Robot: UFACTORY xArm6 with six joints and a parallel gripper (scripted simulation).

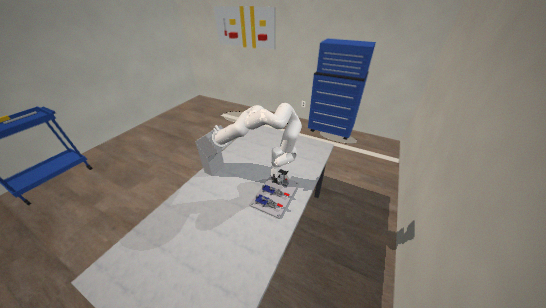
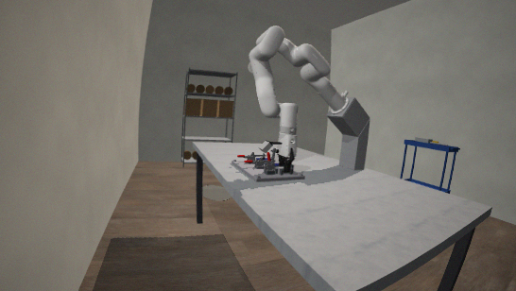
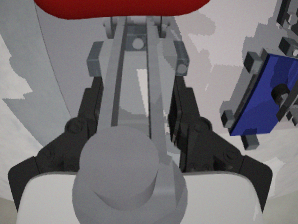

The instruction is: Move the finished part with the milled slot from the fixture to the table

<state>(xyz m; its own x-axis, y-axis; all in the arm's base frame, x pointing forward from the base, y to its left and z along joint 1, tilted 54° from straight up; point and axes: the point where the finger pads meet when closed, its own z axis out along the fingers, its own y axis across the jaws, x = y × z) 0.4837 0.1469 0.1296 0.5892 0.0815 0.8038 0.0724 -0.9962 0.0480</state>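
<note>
Right now my hand is 1 cm past the finished grey part and 1 cm above it. The rest, counted from my hand: grey fixture plate: 6 cm ahead, 10 cm to the right, 3 cm below.
</note>
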